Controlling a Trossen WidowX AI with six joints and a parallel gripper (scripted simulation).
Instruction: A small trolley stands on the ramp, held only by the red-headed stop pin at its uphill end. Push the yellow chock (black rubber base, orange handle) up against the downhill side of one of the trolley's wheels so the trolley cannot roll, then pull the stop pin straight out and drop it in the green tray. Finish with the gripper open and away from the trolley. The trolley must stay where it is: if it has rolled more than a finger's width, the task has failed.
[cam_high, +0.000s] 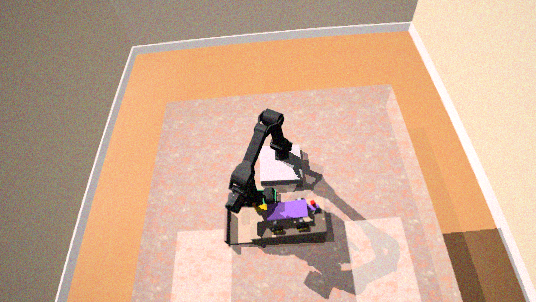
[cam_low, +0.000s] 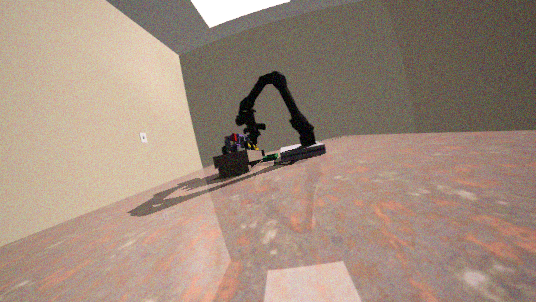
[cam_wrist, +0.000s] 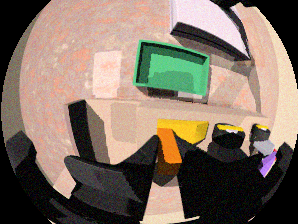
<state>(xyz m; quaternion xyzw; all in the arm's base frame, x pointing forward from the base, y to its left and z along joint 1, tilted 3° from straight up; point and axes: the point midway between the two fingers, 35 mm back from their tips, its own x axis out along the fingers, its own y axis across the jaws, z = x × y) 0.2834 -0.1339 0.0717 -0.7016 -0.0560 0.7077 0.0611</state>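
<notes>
My gripper tip is now 24 cm to the right of the red-headed stop pin, 4 cm below it and 4 cm short of it. From my gripper tip the other things lie so: green tray (10 cm below, 8 cm behind, 3 cm to the left); then ramp (13 cm to the left, 6 cm ahead, 4 cm below); then yellow chock (2 cm to the left, 1 cm below).
</notes>
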